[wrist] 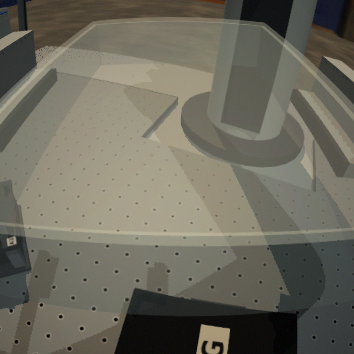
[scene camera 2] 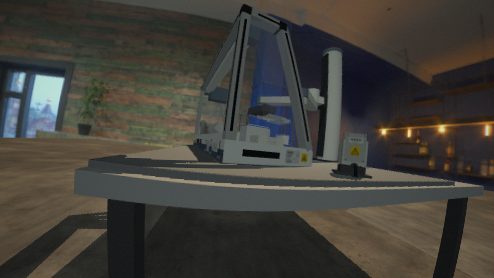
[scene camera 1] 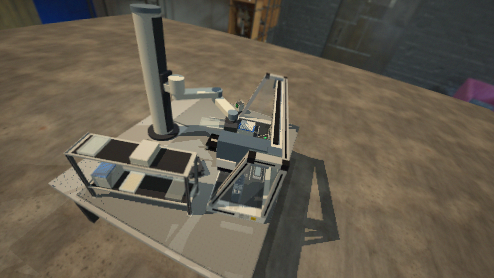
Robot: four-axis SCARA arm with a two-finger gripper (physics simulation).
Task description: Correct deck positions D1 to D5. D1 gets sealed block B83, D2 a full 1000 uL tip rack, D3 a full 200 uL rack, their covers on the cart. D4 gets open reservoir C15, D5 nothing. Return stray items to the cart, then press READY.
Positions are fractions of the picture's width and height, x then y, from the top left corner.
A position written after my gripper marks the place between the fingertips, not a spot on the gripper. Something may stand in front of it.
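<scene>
RG pad (wrist: 0.72, 0.92) visible, together with my gripper (wrist: 0.50, 0.16).
</scene>
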